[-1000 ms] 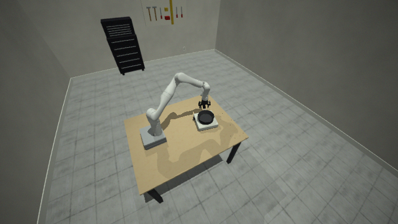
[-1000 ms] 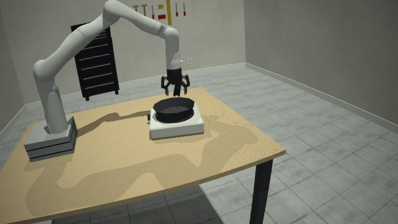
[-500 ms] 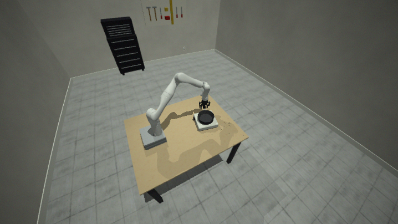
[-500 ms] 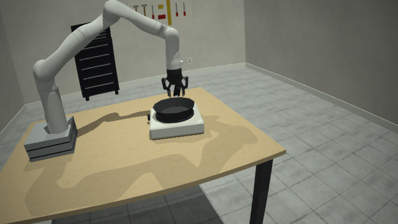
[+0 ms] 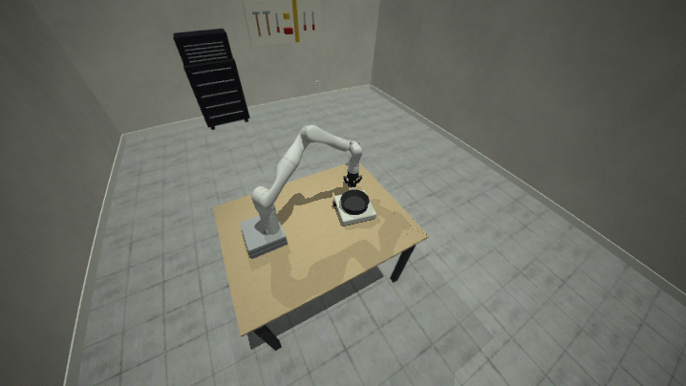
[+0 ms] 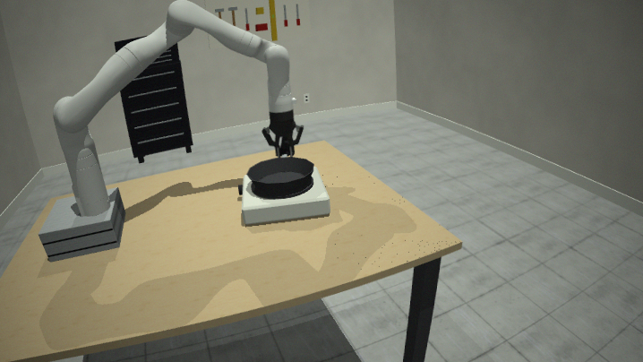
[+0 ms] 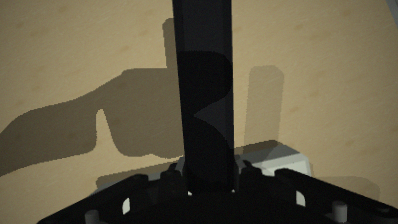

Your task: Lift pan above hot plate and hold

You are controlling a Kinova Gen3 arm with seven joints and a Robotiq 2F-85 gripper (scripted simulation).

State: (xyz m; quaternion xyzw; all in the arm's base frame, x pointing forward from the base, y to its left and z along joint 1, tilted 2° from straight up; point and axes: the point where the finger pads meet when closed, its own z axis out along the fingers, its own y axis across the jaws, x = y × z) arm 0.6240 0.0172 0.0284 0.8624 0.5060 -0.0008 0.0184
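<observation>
The black pan lies 40 mm behind my hand, 70 mm to the right of it and 10 mm below it. From my hand the other things lie so: white hot plate 90 mm behind, 120 mm to the right, 80 mm below.
</observation>
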